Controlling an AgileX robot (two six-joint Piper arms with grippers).
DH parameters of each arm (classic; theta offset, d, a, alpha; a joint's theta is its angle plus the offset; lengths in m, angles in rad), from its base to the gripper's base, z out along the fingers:
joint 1: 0 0.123 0 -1.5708
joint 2: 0.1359 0 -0.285 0
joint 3: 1.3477 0 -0.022 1.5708
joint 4: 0 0.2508 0 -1.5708
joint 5: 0 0 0.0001 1.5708
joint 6: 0 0.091 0 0
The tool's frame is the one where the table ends.
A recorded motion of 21 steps. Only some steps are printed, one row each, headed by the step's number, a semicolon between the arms.
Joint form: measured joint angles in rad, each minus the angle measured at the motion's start. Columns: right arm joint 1, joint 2, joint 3, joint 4, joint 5, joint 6; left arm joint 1, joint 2, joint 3, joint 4, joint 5, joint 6.
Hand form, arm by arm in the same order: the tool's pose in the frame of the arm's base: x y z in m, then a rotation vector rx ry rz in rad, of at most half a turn. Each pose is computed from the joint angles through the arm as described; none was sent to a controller.
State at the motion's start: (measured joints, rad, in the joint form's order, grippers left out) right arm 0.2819 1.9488 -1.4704 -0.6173 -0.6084 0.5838; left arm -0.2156 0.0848 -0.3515 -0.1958 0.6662 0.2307
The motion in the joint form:
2: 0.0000 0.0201 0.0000 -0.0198 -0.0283 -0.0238; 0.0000 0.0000 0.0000 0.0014 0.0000 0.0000
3: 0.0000 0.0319 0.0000 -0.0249 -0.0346 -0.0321; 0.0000 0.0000 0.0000 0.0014 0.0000 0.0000
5: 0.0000 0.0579 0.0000 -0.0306 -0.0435 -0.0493; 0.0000 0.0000 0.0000 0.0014 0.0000 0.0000
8: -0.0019 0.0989 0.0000 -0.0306 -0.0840 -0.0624; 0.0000 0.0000 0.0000 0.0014 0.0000 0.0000
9: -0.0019 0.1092 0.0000 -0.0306 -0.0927 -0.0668; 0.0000 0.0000 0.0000 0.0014 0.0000 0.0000
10: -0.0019 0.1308 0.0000 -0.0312 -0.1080 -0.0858; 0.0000 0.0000 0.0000 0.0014 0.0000 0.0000
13: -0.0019 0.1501 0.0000 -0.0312 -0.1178 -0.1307; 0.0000 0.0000 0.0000 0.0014 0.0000 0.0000
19: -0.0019 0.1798 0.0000 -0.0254 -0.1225 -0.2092; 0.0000 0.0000 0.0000 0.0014 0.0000 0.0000
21: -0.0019 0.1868 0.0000 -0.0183 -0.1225 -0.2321; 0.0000 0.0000 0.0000 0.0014 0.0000 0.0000
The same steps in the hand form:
2: 0.4408 0.1611 0.2987 -0.4827 1.3929 0.5094; 0.0326 -0.0183 0.2659 0.3551 1.8429 -0.2074
3: 0.4424 0.1621 0.2935 -0.4951 1.3963 0.5055; 0.0326 -0.0183 0.2659 0.3551 1.8429 -0.2074
5: 0.4460 0.1638 0.2818 -0.5153 1.4086 0.4975; 0.0326 -0.0183 0.2659 0.3551 1.8429 -0.2074
8: 0.4508 0.1661 0.2653 -0.5299 1.4087 0.5122; 0.0326 -0.0183 0.2659 0.3551 1.8429 -0.2074
9: 0.4519 0.1668 0.2610 -0.5343 1.4095 0.5147; 0.0326 -0.0183 0.2659 0.3551 1.8429 -0.2074
10: 0.4541 0.1681 0.2518 -0.5504 1.4107 0.5104; 0.0326 -0.0183 0.2659 0.3551 1.8429 -0.2074
13: 0.4561 0.1691 0.2432 -0.5828 1.4055 0.4825; 0.0326 -0.0183 0.2659 0.3551 1.8429 -0.2074
19: 0.4594 0.1699 0.2293 -0.6322 1.4031 0.4284; 0.0326 -0.0183 0.2659 0.3551 1.8429 -0.2074
21: 0.4603 0.1698 0.2261 -0.6408 1.4025 0.4128; 0.0326 -0.0183 0.2659 0.3551 1.8429 -0.2074

